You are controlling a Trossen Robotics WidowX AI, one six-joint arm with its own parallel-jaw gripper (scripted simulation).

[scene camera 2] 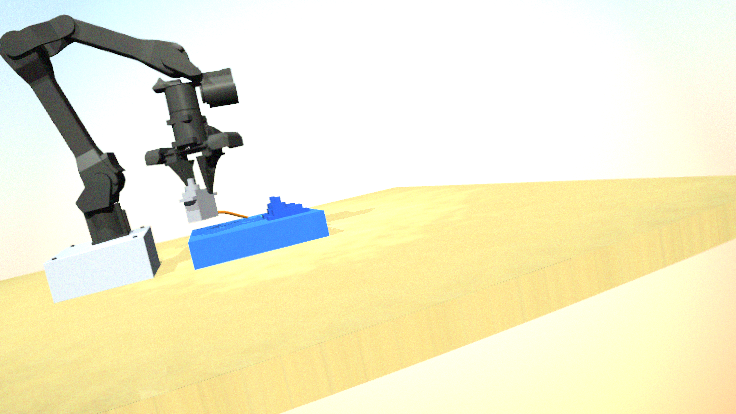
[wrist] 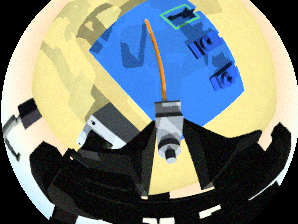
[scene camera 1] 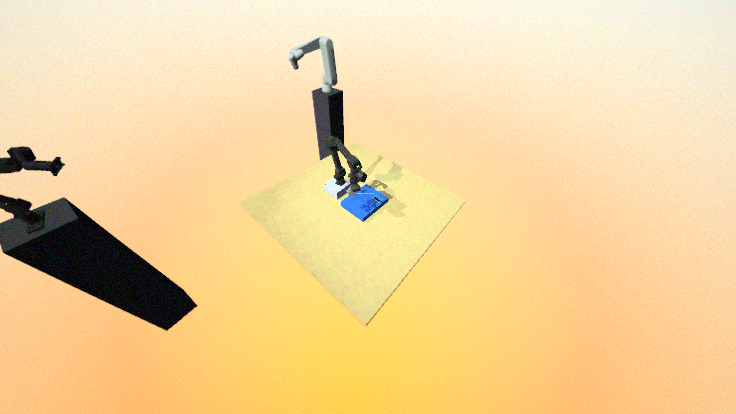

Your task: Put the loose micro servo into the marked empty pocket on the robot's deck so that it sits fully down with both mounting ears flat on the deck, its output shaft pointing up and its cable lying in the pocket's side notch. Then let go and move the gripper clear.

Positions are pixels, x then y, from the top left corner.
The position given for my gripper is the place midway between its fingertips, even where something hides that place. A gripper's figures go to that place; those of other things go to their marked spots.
My gripper [scene camera 2: 203, 194] is 0.95 m from the lens. A grey micro servo [scene camera 2: 200, 205]: 0.91 m from the lens. A blue deck [scene camera 2: 221, 243] is 0.85 m from the lens.
